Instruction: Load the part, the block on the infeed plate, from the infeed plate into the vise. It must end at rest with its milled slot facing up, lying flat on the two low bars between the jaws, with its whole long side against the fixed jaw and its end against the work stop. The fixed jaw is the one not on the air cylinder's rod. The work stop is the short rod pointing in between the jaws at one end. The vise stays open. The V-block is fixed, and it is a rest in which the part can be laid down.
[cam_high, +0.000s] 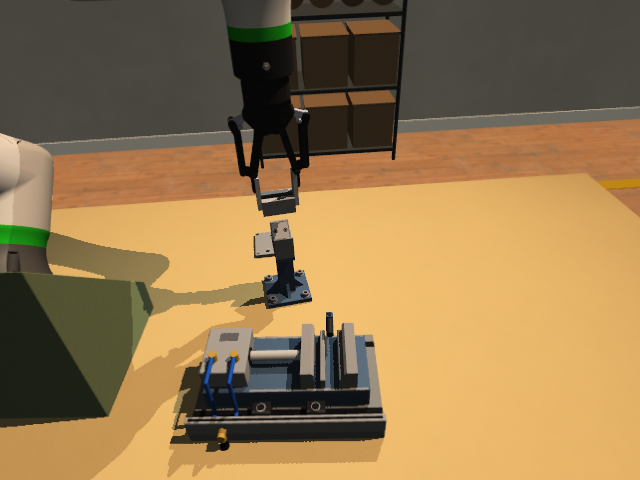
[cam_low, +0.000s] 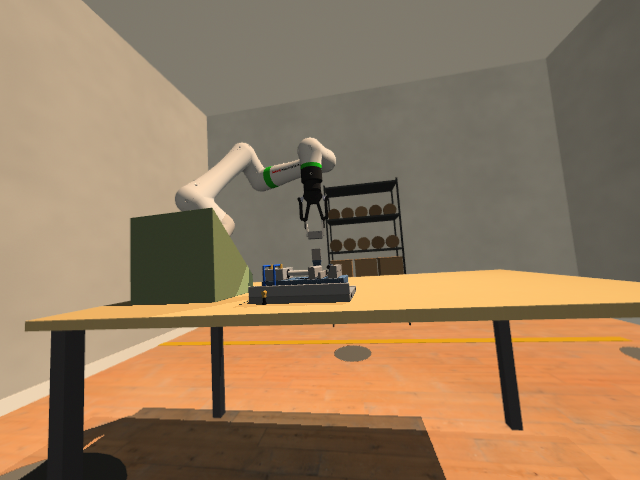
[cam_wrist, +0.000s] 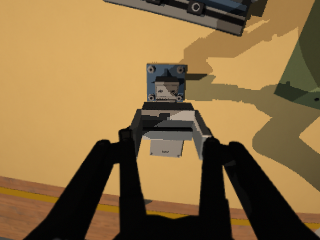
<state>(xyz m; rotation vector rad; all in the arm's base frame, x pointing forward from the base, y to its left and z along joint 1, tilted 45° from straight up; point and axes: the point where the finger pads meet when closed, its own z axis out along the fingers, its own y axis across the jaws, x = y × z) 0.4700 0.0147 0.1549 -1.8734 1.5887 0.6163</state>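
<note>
Now: hand 11 cm short of the fixed jaw, 24 cm to the left of it and 17 cm above it. Also, from my hand: V-block post: 19 cm below; work stop: 8 cm ahead, 19 cm to the right, 16 cm below; part: 2 cm below.
</note>
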